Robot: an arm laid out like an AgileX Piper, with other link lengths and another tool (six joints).
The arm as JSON. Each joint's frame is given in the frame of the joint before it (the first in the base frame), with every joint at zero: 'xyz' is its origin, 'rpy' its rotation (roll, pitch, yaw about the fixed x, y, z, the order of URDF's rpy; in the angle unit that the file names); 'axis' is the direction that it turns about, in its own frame. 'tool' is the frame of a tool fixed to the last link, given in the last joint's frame.
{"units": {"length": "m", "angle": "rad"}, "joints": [
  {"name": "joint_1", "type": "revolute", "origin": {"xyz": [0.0, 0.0, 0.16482], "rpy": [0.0, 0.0, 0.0]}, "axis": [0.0, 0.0, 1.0]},
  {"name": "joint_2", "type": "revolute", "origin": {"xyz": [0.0, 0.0, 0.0], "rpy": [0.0, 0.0, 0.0]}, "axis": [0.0, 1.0, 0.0]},
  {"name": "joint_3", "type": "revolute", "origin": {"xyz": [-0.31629, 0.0, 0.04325], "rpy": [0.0, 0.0, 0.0]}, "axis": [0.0, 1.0, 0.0]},
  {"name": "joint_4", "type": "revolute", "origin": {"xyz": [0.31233, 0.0, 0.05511], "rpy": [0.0, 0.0, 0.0]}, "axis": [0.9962, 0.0, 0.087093]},
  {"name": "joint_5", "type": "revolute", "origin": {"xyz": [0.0, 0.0, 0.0], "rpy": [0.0, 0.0, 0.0]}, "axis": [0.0, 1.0, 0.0]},
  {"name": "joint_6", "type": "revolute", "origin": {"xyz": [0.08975, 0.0, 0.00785], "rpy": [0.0, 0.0, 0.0]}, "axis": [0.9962, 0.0, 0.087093]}
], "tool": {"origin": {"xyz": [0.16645, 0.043, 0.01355], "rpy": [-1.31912, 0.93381, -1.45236]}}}
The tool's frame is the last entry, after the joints.
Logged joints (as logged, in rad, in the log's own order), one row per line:
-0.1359 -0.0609 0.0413 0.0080 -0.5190 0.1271
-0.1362 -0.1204 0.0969 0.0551 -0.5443 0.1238
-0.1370 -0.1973 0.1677 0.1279 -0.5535 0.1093
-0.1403 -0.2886 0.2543 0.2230 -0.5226 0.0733
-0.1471 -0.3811 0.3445 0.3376 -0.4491 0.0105
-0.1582 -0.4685 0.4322 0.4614 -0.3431 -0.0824
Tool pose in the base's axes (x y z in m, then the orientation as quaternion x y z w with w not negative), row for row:
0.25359 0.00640 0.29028 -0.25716 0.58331 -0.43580 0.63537
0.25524 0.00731 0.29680 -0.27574 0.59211 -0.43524 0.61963
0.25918 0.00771 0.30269 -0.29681 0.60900 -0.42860 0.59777
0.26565 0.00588 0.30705 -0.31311 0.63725 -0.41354 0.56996
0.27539 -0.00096 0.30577 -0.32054 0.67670 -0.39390 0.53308
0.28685 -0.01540 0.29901 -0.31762 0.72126 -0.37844 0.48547
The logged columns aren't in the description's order. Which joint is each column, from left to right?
Columns, left to right: joint_1, joint_3, joint_5, joint_2, joint_6, joint_4.
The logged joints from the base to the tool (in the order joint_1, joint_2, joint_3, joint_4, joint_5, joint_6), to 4 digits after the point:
-0.1359 0.0080 -0.0609 0.1271 0.0413 -0.5190
-0.1362 0.0551 -0.1204 0.1238 0.0969 -0.5443
-0.1370 0.1279 -0.1973 0.1093 0.1677 -0.5535
-0.1403 0.2230 -0.2886 0.0733 0.2543 -0.5226
-0.1471 0.3376 -0.3811 0.0105 0.3445 -0.4491
-0.1582 0.4614 -0.4685 -0.0824 0.4322 -0.3431

